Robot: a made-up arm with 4 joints.
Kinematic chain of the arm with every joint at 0, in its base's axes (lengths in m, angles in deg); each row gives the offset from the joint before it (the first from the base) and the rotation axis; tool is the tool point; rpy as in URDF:
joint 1: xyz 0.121 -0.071 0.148 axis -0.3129 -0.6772 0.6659
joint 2: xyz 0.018 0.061 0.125 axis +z
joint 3: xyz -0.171 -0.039 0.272 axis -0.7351 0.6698 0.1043
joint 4: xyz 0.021 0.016 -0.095 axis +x
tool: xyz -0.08 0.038 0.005 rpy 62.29 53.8 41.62
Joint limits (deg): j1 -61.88..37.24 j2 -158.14..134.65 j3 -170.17..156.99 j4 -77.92..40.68
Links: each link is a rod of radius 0.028 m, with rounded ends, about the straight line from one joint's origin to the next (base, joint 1, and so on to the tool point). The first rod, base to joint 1, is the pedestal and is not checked.
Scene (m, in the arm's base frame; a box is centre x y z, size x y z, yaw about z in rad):
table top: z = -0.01
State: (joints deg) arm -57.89 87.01 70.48 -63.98
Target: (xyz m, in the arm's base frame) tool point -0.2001 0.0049 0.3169
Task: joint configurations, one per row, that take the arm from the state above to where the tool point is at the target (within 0.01 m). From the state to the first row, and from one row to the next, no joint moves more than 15 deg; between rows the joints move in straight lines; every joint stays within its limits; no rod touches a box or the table.
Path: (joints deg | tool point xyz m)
1: -47.22 73.65 62.65 -63.89 | 0.1474 -0.4193 0.4047
2: -36.55 60.28 54.82 -63.79 | 0.0933 -0.3547 0.4492
3: -25.89 46.92 46.99 -63.70 | 0.0328 -0.2858 0.4724
4: -15.22 33.56 39.16 -63.60 | -0.0292 -0.2166 0.4733
5: -4.55 20.20 31.33 -63.51 | -0.0874 -0.1506 0.4533
6: 6.12 6.83 23.51 -63.41 | -0.1371 -0.0907 0.4165
7: 16.78 -6.53 15.68 -63.32 | -0.1750 -0.0386 0.3689
8: 27.45 -19.89 7.85 -63.22 | -0.2001 0.0049 0.3169

